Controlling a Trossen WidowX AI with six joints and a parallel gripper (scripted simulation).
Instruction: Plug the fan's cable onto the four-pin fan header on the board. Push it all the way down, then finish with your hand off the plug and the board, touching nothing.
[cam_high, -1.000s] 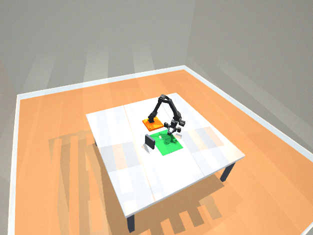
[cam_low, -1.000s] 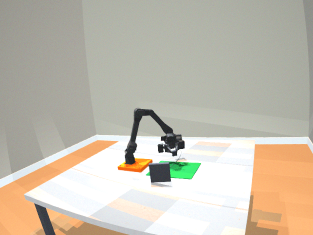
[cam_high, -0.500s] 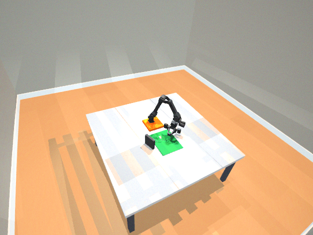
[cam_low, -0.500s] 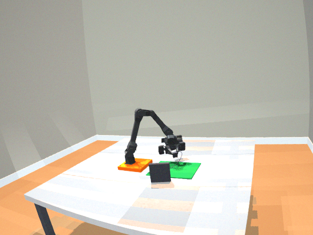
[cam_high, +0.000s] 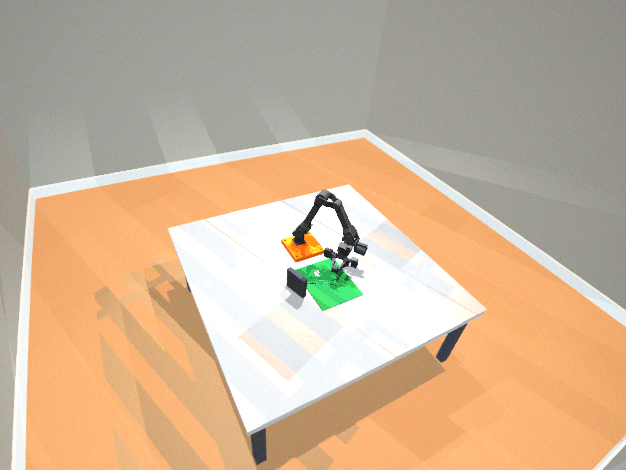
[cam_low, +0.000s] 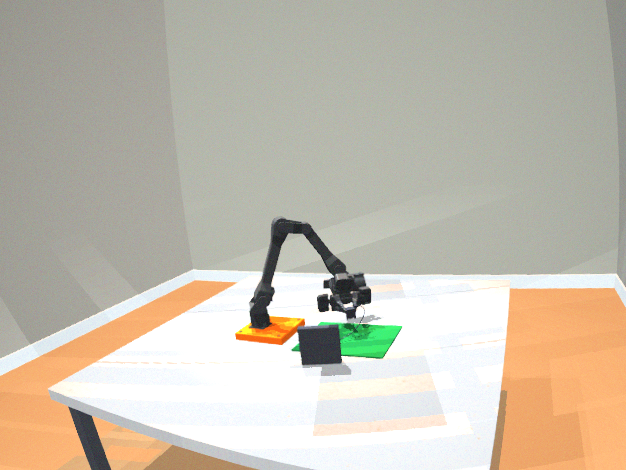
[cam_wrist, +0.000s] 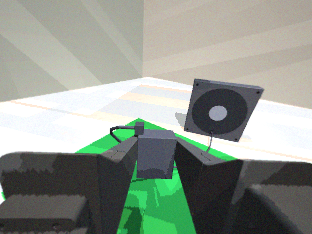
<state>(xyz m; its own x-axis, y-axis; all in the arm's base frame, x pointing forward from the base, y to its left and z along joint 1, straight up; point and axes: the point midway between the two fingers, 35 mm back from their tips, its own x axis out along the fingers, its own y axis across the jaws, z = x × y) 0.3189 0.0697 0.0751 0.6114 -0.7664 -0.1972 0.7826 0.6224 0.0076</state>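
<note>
My gripper tip is 1 cm past the green board, 2 cm to the left of it and 10 cm above it. Round my gripper tip: pale header: 8 cm behind, 5 cm to the right, 9 cm below; dark grey fan: 2 cm behind, 19 cm to the right, 3 cm below; fan plug: 1 cm to the left, 1 cm below.
</note>
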